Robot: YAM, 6 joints.
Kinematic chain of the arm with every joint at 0, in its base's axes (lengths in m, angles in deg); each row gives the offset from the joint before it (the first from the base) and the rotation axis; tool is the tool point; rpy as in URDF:
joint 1: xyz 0 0 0.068 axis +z
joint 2: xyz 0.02 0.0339 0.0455 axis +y
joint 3: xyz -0.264 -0.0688 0 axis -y
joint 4: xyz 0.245 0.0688 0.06 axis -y
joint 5: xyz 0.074 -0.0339 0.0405 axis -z
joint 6: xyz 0.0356 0 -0.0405 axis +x
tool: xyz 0 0 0 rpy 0 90 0
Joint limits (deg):
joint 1: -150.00..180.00
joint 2: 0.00..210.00
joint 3: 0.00..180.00
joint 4: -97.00..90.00
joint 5: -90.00..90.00
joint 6: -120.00..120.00
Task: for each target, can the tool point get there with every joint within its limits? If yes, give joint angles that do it. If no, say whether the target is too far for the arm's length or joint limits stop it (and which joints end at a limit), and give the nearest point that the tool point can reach.
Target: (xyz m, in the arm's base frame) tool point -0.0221 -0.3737 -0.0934
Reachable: yes | joints -88.50 160.10 88.96 -39.16 63.48 75.54
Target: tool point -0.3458 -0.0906 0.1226
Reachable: no: joint limits stop it (at a limit: joint 1) | nearest point -0.3458 -0.0356 0.1226 | short by 0.055 m
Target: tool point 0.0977 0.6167 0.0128
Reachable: yes | joints 79.84 181.98 160.46 -10.93 -20.79 -92.65
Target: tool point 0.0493 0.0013 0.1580
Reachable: yes | joints -43.01 20.60 14.39 -75.26 -76.35 -99.30
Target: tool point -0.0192 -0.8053 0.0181
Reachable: no: too far | nearest point -0.0153 -0.6411 0.0380 | short by 0.165 m
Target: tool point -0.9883 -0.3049 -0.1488
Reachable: no: too far | nearest point -0.5460 -0.2959 -0.0460 | short by 0.454 m
